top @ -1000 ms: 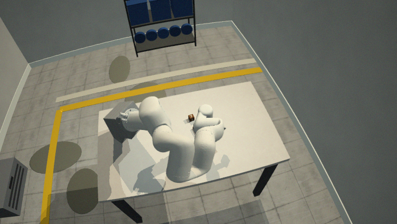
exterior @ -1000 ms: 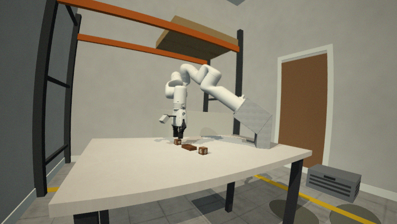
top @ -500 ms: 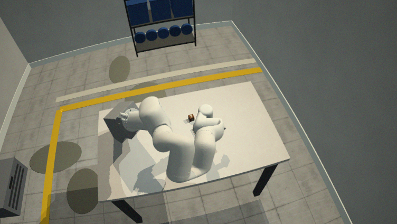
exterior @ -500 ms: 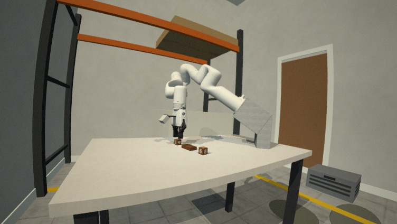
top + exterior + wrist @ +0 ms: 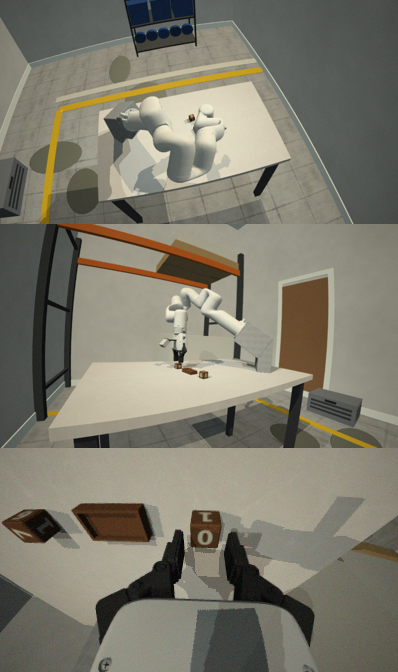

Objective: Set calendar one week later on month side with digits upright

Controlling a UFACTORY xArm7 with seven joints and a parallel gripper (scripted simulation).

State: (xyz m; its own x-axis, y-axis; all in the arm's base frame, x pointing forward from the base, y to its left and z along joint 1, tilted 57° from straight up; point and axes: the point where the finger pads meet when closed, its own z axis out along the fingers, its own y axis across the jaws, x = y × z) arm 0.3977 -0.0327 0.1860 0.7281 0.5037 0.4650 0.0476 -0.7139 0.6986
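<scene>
The brown wooden tray is 11 cm to the left of my hand, 5 cm below it and 1 cm behind it.
</scene>
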